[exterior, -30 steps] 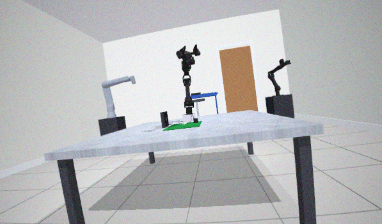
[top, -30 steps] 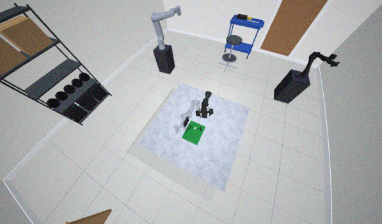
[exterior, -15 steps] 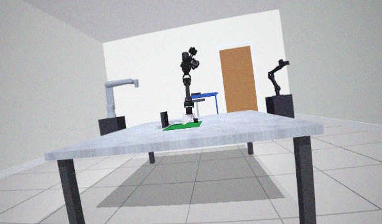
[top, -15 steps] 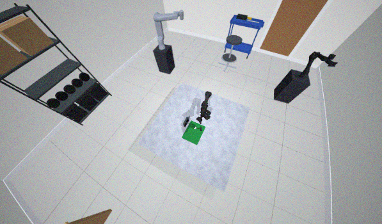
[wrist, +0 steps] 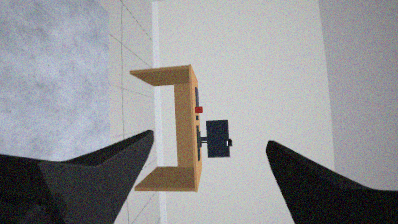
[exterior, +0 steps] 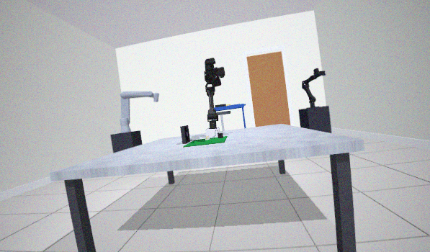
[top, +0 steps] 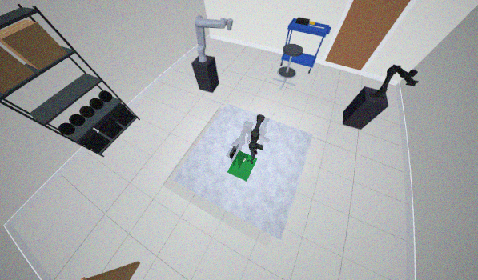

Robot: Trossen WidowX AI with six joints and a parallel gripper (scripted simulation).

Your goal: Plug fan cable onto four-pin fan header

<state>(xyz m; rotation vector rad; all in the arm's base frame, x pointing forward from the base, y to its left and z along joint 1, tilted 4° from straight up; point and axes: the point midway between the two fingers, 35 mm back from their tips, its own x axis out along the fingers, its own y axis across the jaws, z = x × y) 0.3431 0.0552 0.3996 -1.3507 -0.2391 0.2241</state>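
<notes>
My gripper tip is now 12 cm past the black fan plug, 3 cm to the left of it and 42 cm above it. Round my gripper tip: black fan 14 cm behind, 27 cm to the right, 38 cm below; then green board 6 cm behind, 12 cm to the right, 46 cm below.
</notes>
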